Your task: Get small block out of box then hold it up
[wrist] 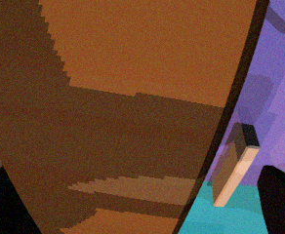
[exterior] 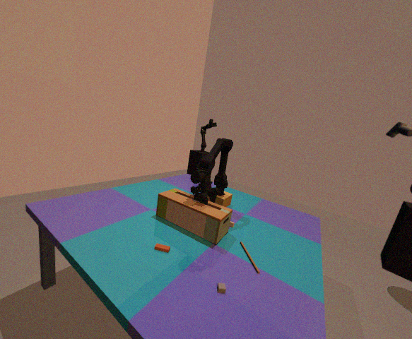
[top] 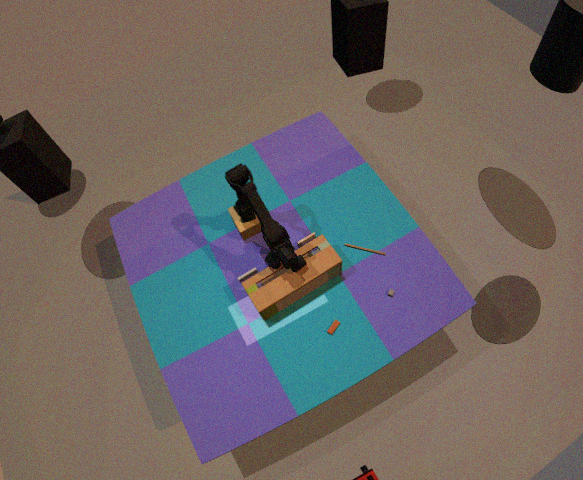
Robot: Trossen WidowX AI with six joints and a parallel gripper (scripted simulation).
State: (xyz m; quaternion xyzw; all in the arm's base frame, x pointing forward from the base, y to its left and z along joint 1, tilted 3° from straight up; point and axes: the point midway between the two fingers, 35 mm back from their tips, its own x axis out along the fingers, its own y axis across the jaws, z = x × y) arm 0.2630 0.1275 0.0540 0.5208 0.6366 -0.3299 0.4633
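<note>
The orange-brown block lies 5 cm ahead of my gripper tip and 3 cm to the left of it. Also, from my gripper tip: brown box (5 cm ahead, 5 cm to the right, 2 cm below); orange-red block (32 cm ahead, 5 cm to the left, 8 cm below); thin brown stick (4 cm ahead, 30 cm to the left, 8 cm below).
</note>
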